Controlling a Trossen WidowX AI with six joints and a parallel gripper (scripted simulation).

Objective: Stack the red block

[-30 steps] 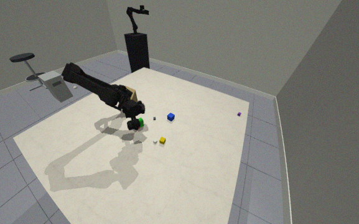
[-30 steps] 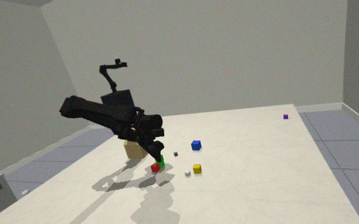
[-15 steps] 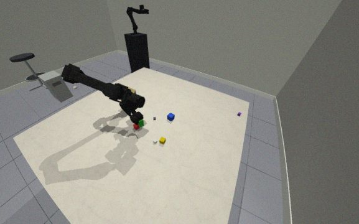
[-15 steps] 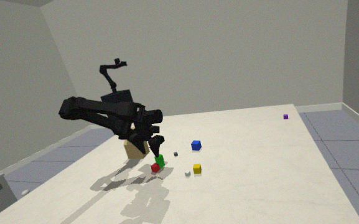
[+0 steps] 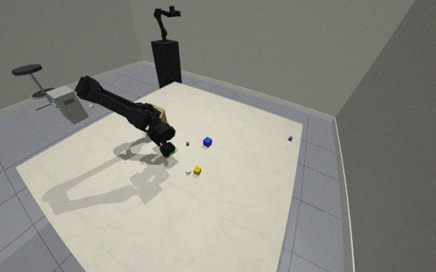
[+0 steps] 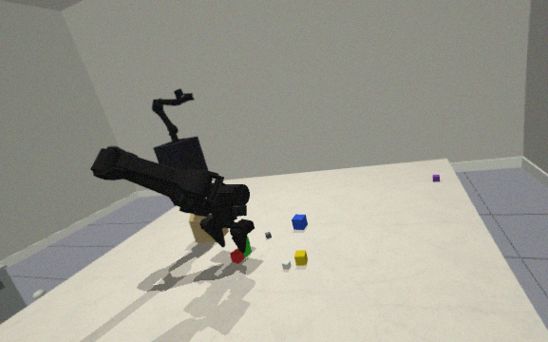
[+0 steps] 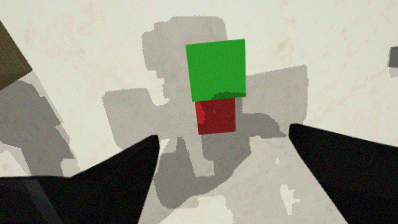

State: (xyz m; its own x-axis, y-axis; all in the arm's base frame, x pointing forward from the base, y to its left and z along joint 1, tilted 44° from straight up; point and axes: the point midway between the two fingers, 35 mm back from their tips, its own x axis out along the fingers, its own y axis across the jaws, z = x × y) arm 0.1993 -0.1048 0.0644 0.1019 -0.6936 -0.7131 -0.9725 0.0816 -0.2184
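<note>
My gripper tip is 3 cm above the red block and 1 cm to the right of it. Also, from my gripper tip: blue cube (22 cm to the left, 13 cm ahead, 3 cm below); then purple cube (60 cm to the left, 54 cm ahead, 3 cm below); then yellow cube (21 cm ahead, 3 cm to the left, 3 cm below).
</note>
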